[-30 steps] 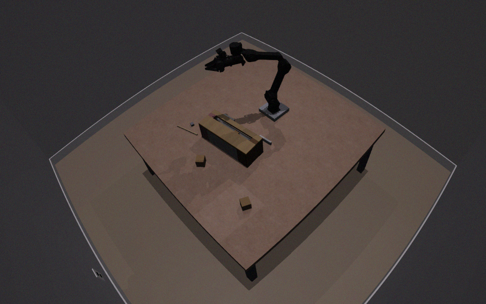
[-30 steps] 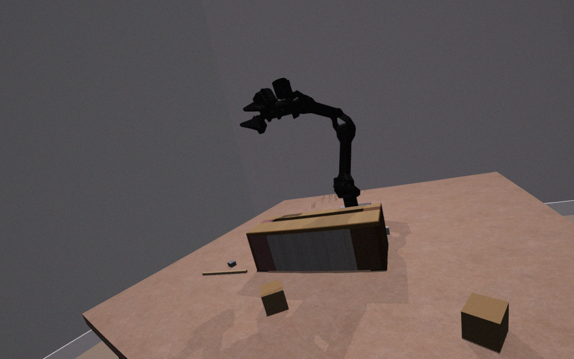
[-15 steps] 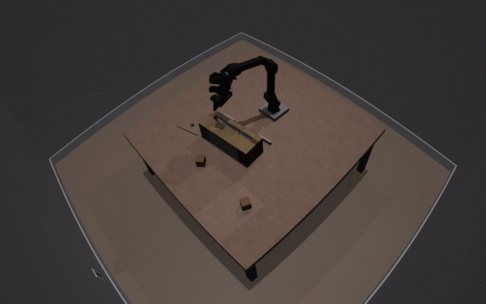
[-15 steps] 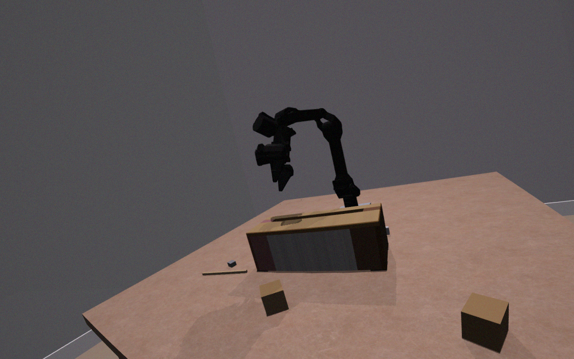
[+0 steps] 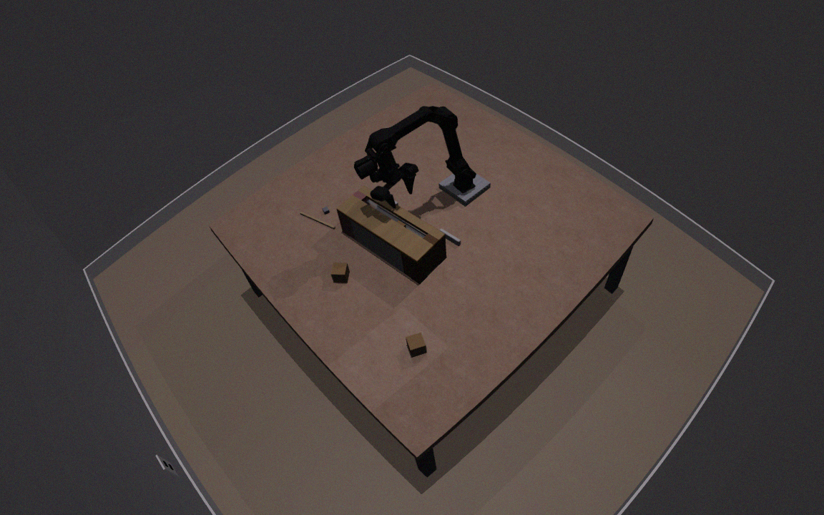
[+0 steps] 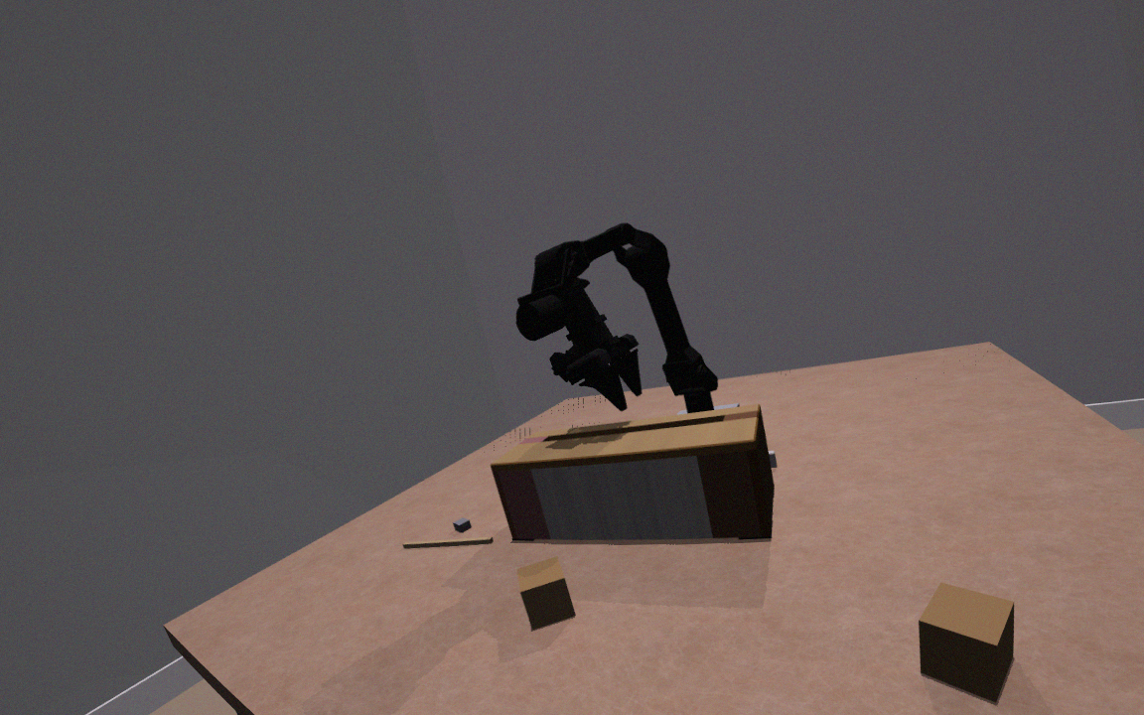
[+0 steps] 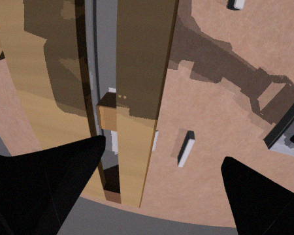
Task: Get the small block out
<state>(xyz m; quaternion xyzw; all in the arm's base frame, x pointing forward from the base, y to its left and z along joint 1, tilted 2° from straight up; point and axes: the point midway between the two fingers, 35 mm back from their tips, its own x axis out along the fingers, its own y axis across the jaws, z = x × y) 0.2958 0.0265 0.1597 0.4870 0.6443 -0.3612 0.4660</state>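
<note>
My gripper tip is now 9 cm above the wooden box, 4 cm short of it and 1 cm to the right of it. From my gripper tip the other things lie so: tan block 7 cm below, 5 cm ahead, 4 cm to the left; then thin stick 25 cm to the right, 25 cm ahead, 15 cm below; then grey piece 27 cm to the right, 20 cm ahead, 15 cm below.
</note>
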